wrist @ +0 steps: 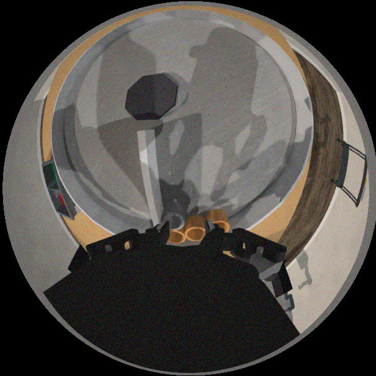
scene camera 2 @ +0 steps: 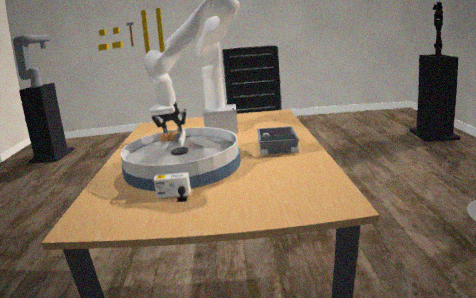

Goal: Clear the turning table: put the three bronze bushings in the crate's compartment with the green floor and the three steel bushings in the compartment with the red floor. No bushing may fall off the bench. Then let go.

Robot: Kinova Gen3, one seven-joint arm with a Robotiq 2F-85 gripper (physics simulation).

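Frame: origin at the arm's base, x left, y back, z up, level; millimetres.
Seen in the pictures: gripper, fingertip midpoint: (scene camera 2: 173,132); arm's base at its link origin: (scene camera 2: 215,107).
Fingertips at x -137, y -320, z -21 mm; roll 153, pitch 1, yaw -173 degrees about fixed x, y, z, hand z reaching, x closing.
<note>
Offsets run from my fingertips to a thing's top centre. "*": to the spot under its first point.
My gripper (scene camera 2: 171,131) (wrist: 186,227) is partly open and empty, low over the far part of the turning table (scene camera 2: 212,163) (wrist: 100,90). Three bronze bushings (wrist: 175,236) (wrist: 195,230) (wrist: 218,220) are grouped at the fingertips in the wrist view; their orange shapes @(dx -14, dy +20, dz -7 mm) (scene camera 2: 168,136) also show in the scene view. One grey steel bushing (wrist: 175,221) is beside them, between the fingertips as seen from the wrist. The fingers hide part of the group. The crate @(dx +409, dy +10, dz -35 mm) (scene camera 2: 278,145) (wrist: 70,211) has green and red compartments; a pale ring-shaped bushing @(dx +367, dy +64, dz -47 mm) (scene camera 2: 266,135) shows inside.
A pale upright bar @(* dx +49, dy -54, dz -3 mm) (scene camera 2: 182,136) (wrist: 150,175) runs from near the dark hub @(dx +55, dy -155, dz -24 mm) (scene camera 2: 179,150) (wrist: 151,97) towards the bushings. The turning table has a raised rim. A white labelled box @(* dx +85, dy -406, dz -48 mm) (scene camera 2: 172,185) stands at its front. The crate is to its right in the scene view.
</note>
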